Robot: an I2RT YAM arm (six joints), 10 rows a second.
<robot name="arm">
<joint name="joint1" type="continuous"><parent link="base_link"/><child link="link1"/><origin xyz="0 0 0.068"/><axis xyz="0 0 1"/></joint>
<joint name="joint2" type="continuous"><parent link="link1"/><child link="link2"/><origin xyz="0.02 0.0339 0.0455"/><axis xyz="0 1 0"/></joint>
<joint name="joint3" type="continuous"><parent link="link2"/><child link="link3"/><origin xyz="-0.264 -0.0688 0"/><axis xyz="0 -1 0"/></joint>
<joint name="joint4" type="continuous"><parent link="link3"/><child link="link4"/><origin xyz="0.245 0.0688 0.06"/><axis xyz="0 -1 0"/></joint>
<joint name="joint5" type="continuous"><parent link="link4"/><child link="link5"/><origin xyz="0.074 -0.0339 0.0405"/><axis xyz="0 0 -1"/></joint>
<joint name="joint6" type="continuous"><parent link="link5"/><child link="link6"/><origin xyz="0.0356 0 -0.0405"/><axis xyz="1 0 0"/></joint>
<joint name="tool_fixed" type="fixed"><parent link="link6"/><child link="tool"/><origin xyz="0 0 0" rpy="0 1.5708 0"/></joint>
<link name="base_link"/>
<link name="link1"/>
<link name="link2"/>
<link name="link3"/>
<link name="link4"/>
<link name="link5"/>
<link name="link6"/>
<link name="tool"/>
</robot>
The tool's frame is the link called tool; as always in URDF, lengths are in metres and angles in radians. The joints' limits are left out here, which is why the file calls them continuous.
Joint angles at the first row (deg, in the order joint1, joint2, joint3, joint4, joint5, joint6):
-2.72 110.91 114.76 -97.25 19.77 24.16
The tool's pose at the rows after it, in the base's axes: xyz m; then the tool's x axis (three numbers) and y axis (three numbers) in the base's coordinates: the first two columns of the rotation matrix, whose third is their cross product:
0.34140, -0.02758, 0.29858, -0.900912, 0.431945, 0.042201, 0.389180, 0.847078, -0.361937
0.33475, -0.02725, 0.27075, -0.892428, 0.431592, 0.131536, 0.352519, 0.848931, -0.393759
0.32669, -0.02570, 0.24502, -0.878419, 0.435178, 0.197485, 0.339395, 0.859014, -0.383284
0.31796, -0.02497, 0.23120, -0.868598, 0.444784, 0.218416, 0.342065, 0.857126, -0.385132
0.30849, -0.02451, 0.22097, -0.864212, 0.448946, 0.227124, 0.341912, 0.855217, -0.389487
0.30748, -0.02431, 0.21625, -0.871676, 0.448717, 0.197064, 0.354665, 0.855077, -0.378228
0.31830, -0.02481, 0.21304, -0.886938, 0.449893, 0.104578, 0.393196, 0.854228, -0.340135
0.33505, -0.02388, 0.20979, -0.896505, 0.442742, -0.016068, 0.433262, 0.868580, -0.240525
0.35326, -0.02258, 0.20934, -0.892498, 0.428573, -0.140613, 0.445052, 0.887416, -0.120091
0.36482, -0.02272, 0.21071, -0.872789, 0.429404, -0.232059, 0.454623, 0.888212, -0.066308
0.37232, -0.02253, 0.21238, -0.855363, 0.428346, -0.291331, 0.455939, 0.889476, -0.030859
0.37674, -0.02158, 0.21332, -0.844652, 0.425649, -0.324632, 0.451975, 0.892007, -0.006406
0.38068, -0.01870, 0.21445, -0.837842, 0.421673, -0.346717, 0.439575, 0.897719, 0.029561
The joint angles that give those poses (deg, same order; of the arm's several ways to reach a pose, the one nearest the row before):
-2.72 110.89 107.24 -97.12 18.57 24.21
-2.72 110.89 100.31 -95.77 18.55 24.21
-2.72 110.43 93.47 -92.75 16.58 24.21
-2.72 109.32 88.62 -90.39 16.05 24.80
-2.72 107.85 84.21 -88.12 16.03 25.08
-2.70 107.02 82.32 -85.10 15.99 25.06
-2.72 107.02 82.35 -79.13 15.77 25.04
-2.70 107.02 82.33 -70.13 13.10 24.25
-2.70 107.02 82.32 -60.58 9.56 23.05
-2.70 107.05 82.32 -54.48 8.91 23.11
-2.66 107.04 82.33 -50.46 8.49 23.11
-2.53 107.04 82.26 -47.99 8.01 23.07
-2.20 107.04 82.26 -45.91 6.61 23.07

